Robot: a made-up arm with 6 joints. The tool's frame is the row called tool.
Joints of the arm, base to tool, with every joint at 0 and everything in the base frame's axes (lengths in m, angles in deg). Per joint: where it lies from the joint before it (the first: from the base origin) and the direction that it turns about. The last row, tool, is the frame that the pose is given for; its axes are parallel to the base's.
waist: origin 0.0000 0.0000 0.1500 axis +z
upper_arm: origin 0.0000 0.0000 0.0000 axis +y
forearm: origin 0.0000 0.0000 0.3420 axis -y
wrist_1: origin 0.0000 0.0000 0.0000 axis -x
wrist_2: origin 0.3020 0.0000 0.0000 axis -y
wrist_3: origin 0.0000 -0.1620 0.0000 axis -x
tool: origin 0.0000 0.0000 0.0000
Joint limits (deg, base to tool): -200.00..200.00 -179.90..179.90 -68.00..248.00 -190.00..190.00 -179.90..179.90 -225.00..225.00
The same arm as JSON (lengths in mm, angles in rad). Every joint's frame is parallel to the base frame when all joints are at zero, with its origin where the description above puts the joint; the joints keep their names.
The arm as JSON. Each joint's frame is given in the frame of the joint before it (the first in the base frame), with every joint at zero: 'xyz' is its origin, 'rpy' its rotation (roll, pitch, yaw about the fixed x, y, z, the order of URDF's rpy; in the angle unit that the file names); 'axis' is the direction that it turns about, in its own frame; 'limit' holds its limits. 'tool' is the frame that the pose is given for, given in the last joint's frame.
{"units": {"length": "mm", "angle": "rad"}, "joints": [
  {"name": "waist", "type": "revolute", "origin": {"xyz": [0.0, 0.0, 150.0], "rpy": [0.0, 0.0, 0.0]}, "axis": [0.0, 0.0, 1.0], "limit": {"lower": -3.4907, "upper": 3.4907}},
  {"name": "upper_arm", "type": "revolute", "origin": {"xyz": [0.0, 0.0, 0.0], "rpy": [0.0, 0.0, 0.0]}, "axis": [0.0, 1.0, 0.0], "limit": {"lower": -3.1398, "upper": 3.1398}},
  {"name": "forearm", "type": "revolute", "origin": {"xyz": [0.0, 0.0, 342.0], "rpy": [0.0, 0.0, 0.0]}, "axis": [0.0, -1.0, 0.0], "limit": {"lower": -1.1868, "upper": 4.3284}},
  {"name": "wrist_1", "type": "revolute", "origin": {"xyz": [0.0, 0.0, 0.0], "rpy": [0.0, 0.0, 0.0]}, "axis": [-1.0, 0.0, 0.0], "limit": {"lower": -3.3161, "upper": 3.3161}},
  {"name": "wrist_2", "type": "revolute", "origin": {"xyz": [302.0, 0.0, 0.0], "rpy": [0.0, 0.0, 0.0]}, "axis": [0.0, -1.0, 0.0], "limit": {"lower": -3.1398, "upper": 3.1398}},
  {"name": "wrist_3", "type": "revolute", "origin": {"xyz": [0.0, -162.0, 0.0], "rpy": [0.0, 0.0, 0.0]}, "axis": [-1.0, 0.0, 0.0], "limit": {"lower": -3.927, "upper": 3.927}}
], "tool": {"origin": {"xyz": [0.0, 0.0, 0.0], "rpy": [0.0, 0.0, 0.0]}}}

